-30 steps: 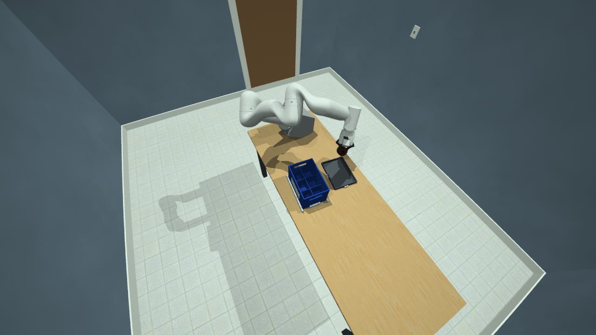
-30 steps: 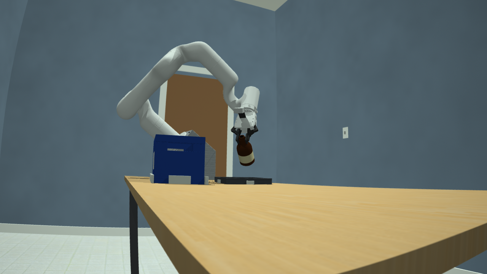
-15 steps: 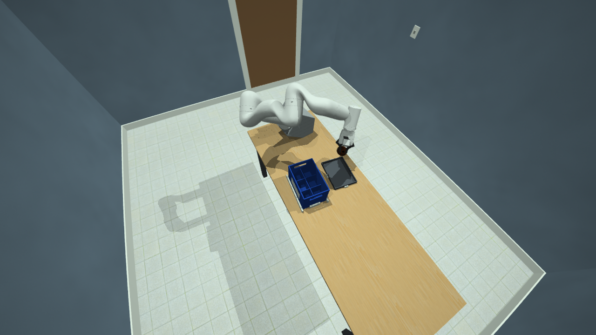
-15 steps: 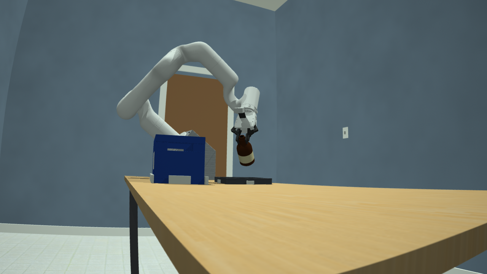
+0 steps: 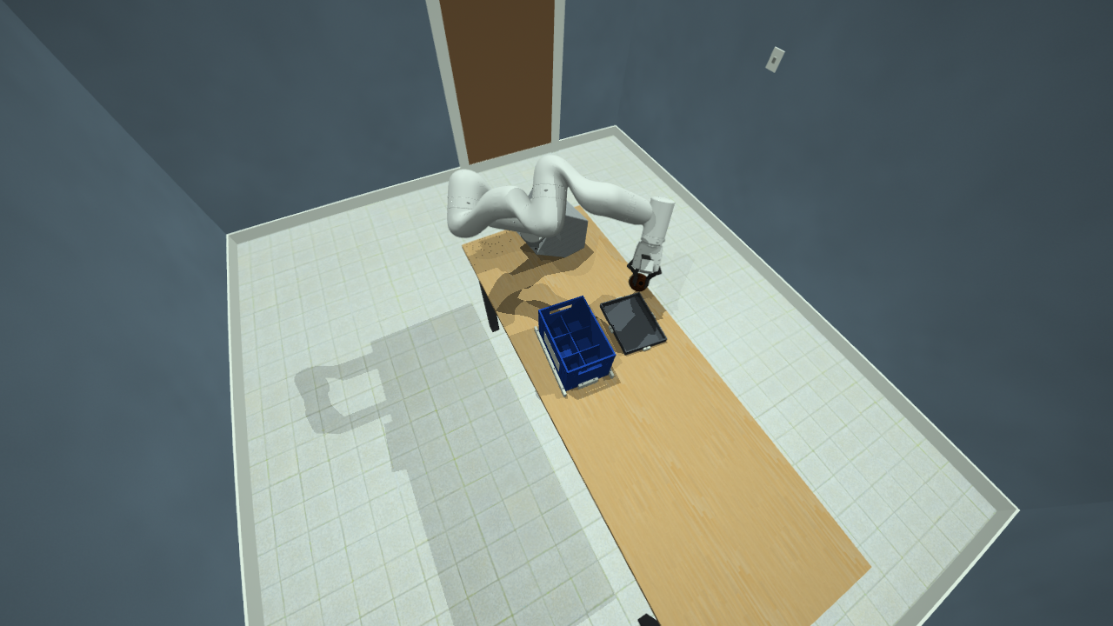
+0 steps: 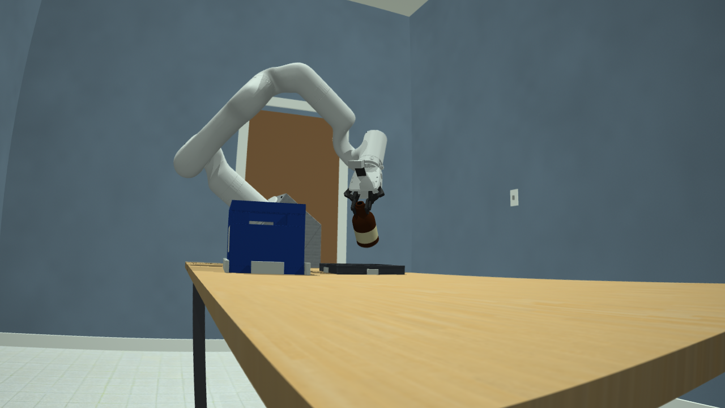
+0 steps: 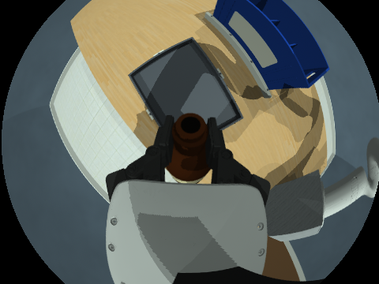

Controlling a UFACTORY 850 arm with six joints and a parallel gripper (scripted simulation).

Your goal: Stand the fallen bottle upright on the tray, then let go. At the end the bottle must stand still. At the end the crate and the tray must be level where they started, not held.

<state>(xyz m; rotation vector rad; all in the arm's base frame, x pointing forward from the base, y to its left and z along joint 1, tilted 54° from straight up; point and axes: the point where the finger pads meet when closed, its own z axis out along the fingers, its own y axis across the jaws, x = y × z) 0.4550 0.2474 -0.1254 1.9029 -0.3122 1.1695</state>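
The bottle is 30 mm behind my hand, 20 mm to the left of it and 50 mm below it. Also, from my hand: dark tray 60 mm ahead, 30 mm to the right, 190 mm below; then blue crate 90 mm ahead, 320 mm to the right, 120 mm below.
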